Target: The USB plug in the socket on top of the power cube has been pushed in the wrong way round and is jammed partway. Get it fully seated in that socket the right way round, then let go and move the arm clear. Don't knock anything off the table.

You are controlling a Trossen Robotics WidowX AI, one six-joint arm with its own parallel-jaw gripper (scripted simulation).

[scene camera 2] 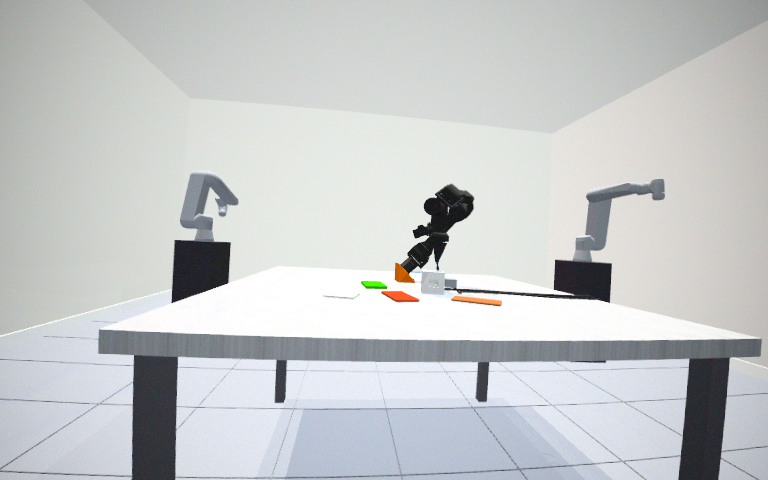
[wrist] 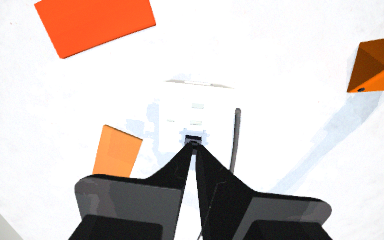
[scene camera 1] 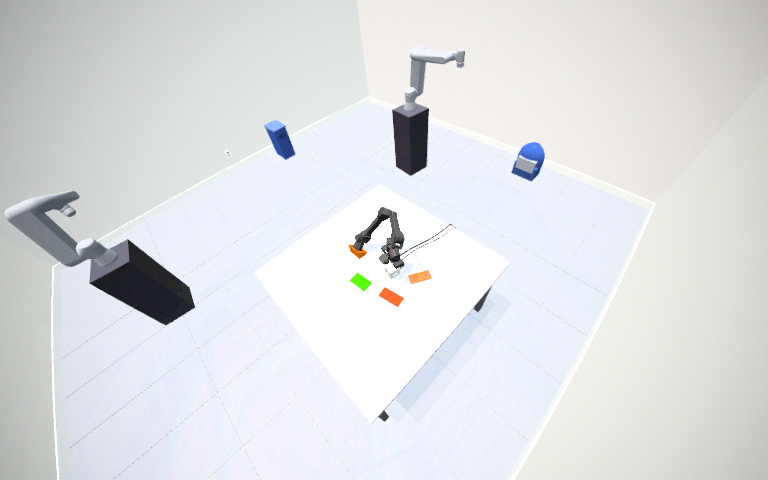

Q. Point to a white power cube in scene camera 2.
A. At 432,282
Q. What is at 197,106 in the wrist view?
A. A white power cube.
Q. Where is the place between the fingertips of the gripper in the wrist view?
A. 193,148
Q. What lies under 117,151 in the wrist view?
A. A light orange tile.
